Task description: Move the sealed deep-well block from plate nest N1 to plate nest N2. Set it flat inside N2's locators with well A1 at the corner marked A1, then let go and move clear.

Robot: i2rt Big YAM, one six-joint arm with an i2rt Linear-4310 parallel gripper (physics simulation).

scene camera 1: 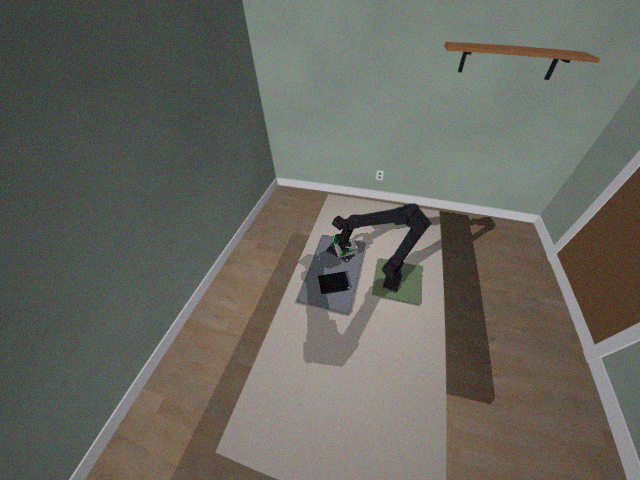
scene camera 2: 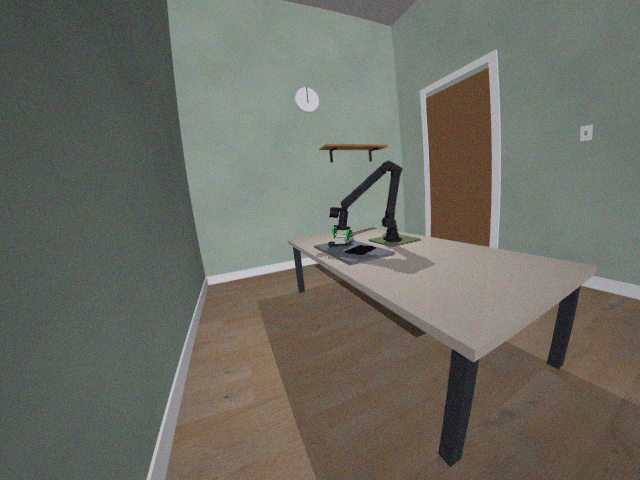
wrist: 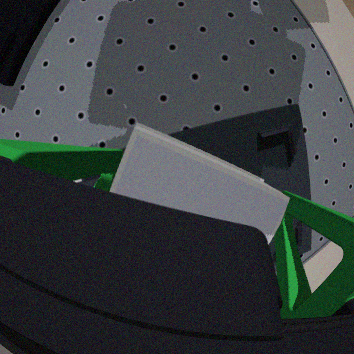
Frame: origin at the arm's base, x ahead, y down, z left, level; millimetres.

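Seen in the pictures: gripper, between the fingertips: (scene camera 1: 338, 250) (scene camera 2: 340, 240) (wrist: 202, 181); arm's base, origin of its link: (scene camera 1: 392, 281) (scene camera 2: 392, 240).
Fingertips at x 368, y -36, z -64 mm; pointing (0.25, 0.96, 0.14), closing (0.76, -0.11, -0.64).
Pixels of each thing's top centre, then the offset from my fingertips to it. "spot": a spot on its surface instead. Level surfaces: height alone.
- pale deep-well block, centre of its top: (wrist: 165, 286) (scene camera 1: 346, 245) (scene camera 2: 344, 235) dx -38, dy -26, dz -32 mm
- far black nest, centre of its top: (wrist: 209, 224) (scene camera 1: 341, 248) (scene camera 2: 340, 241) dx -7, dy +18, dz -34 mm
- raised corner locator, a spot on its surface: (wrist: 290, 147) spot: dx +63, dy +20, dz -13 mm
- grey perforated plate, centre of its top: (wrist: 85, 28) (scene camera 1: 334, 269) (scene camera 2: 349, 248) dx -23, dy +35, dz +122 mm
- pale table, height of its surface: dy +49 mm
My gripper (scene camera 1: 342, 246) (scene camera 2: 341, 237) (wrist: 202, 181) is shut on the pale deep-well block (scene camera 1: 348, 251) (scene camera 2: 340, 240) (wrist: 200, 182), with a green finger at each end. The block is over the far black nest (scene camera 2: 332, 244) (wrist: 230, 132). In the wrist view the block's long edge looks turned against the nest's edge, and a raised corner locator (wrist: 290, 147) shows outside the block. Any small gap beneath is hard to tell. The other black nest (scene camera 1: 333, 282) (scene camera 2: 360, 250) (wrist: 22, 40) holds no block. N1, N2 and A1 markings cannot be read; the block's wells are hidden.
Both nests are on a grey perforated plate (scene camera 1: 317, 298) (scene camera 2: 381, 252) (wrist: 160, 55) on the pale table (scene camera 1: 372, 392) (scene camera 2: 465, 289). The arm's base stands on a green mat (scene camera 1: 412, 289) (scene camera 2: 412, 239) beside the plate. A wall shelf (scene camera 1: 522, 50) (scene camera 2: 353, 147) hangs behind, high above the table.
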